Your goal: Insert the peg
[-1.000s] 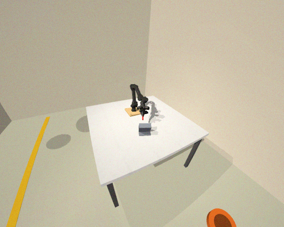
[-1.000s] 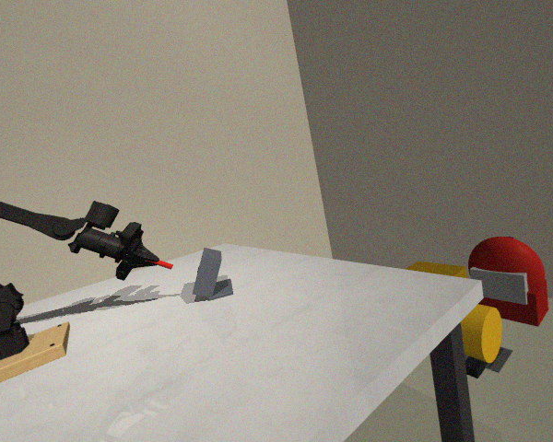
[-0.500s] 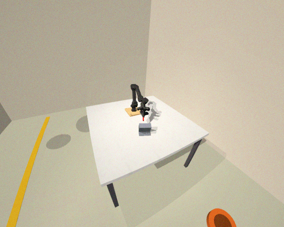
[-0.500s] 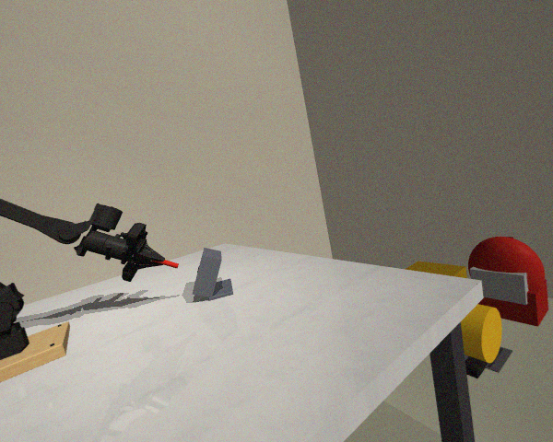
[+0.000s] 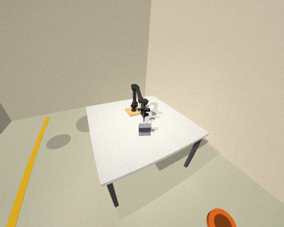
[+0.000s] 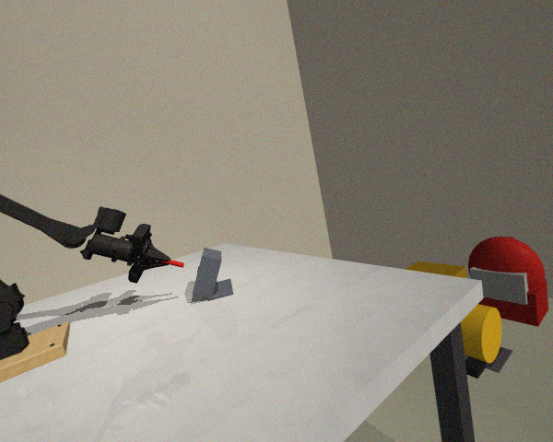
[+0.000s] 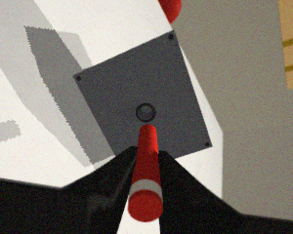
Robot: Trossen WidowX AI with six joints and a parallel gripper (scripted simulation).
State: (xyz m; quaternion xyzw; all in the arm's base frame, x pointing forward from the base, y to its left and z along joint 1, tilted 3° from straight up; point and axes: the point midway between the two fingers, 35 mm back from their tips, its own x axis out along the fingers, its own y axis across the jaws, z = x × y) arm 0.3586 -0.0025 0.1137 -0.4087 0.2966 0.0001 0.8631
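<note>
The grey sloped panel lies 90 mm ahead of my gripper tip, 50 mm below it and 30 mm to the right of it. From my gripper tip the other things lie so: red peg: 10 mm behind, 10 mm above.
</note>
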